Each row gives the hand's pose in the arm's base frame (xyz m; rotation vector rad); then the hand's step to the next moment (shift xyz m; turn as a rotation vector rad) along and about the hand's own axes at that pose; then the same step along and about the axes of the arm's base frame.
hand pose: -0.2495 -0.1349 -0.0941 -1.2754 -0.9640 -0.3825
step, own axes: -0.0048 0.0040 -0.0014 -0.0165 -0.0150 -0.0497
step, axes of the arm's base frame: 0.0007 -0.0013 -0.0062 -0.0008 -0.0544 -0.0027
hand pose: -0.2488 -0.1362 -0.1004 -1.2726 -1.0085 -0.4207
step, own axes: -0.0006 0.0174 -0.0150 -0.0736 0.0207 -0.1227
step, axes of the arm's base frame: 0.0186 -0.0089 -0.0102 0.0241 -0.1257 -0.0671
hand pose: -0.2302 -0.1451 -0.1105 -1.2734 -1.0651 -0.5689
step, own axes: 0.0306 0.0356 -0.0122 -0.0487 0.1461 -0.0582
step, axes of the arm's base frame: 0.0472 0.0036 0.0104 0.1198 -0.0280 -0.1094
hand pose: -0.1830 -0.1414 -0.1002 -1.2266 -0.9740 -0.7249
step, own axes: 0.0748 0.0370 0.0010 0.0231 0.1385 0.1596
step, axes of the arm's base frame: 0.0643 0.0125 0.0517 0.0975 0.1864 -0.0307
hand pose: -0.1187 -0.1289 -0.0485 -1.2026 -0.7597 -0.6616
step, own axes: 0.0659 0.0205 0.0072 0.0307 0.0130 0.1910
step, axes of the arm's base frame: 0.0539 0.0084 0.0429 -0.0025 0.1868 0.0517
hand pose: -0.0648 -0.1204 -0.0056 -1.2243 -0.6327 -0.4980
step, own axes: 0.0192 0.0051 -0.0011 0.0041 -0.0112 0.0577
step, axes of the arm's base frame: 0.0176 0.0000 0.0093 -0.0145 0.0524 0.0227
